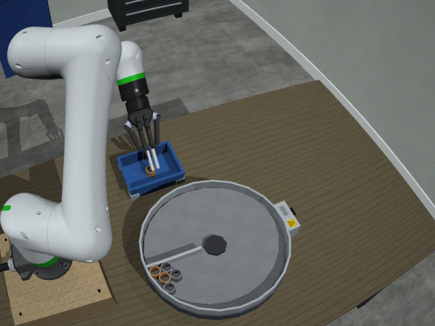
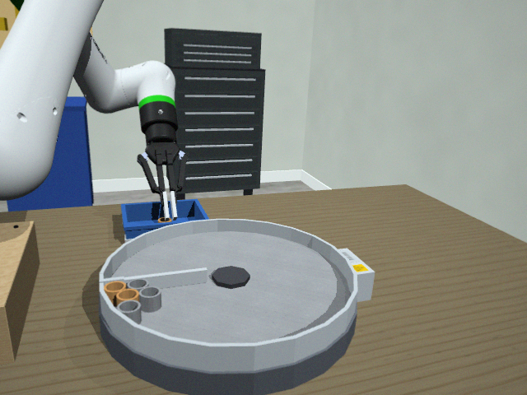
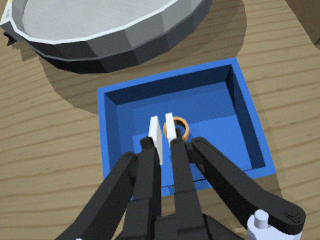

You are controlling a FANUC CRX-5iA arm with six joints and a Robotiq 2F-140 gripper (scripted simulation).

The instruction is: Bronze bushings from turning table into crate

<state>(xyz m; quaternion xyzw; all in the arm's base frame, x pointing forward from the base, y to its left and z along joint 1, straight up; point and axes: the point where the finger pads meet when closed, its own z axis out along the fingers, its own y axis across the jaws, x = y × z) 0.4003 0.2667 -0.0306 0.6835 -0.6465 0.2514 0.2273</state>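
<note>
Right now the crate is 3 cm below my hand, 1 cm to the right of it and 1 cm behind it. From my hand the other things lie so: grey turning table 35 cm to the right, 7 cm ahead, 1 cm below.
</note>
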